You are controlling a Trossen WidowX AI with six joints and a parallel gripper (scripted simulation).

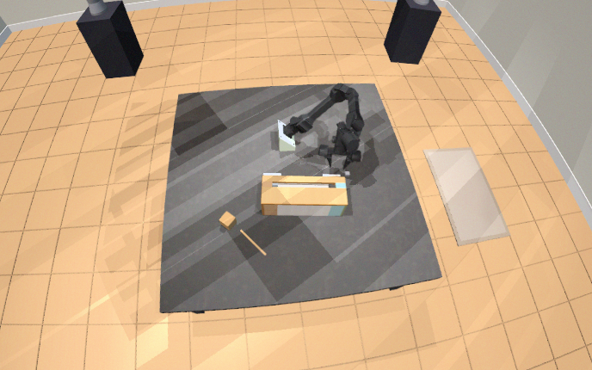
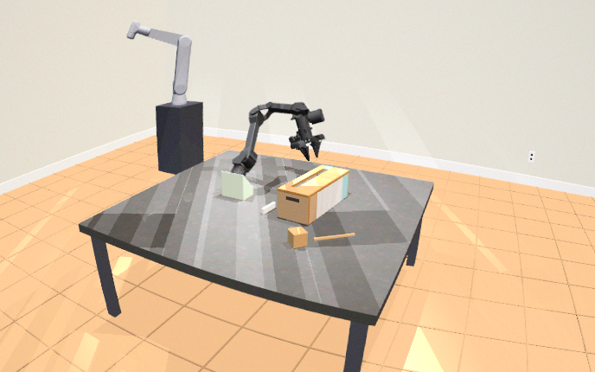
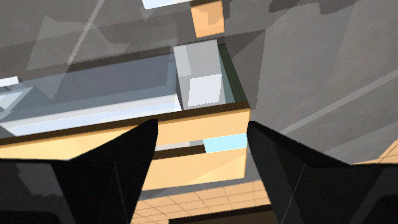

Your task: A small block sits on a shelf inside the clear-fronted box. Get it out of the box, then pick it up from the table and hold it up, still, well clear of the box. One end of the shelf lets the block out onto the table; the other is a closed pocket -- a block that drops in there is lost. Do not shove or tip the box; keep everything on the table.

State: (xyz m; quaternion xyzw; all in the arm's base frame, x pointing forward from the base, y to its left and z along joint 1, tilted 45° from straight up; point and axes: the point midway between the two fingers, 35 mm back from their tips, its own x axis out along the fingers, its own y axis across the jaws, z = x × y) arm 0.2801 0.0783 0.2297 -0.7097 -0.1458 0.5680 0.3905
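Right now the small orange block is 150 mm below my gripper tip, 20 mm to the left of it and 20 mm behind it. Also, from my gripper tip: thin wooden stick: 390 mm to the right, 290 mm ahead, 160 mm below; tan box: 150 mm to the right, 100 mm below, 50 mm ahead.
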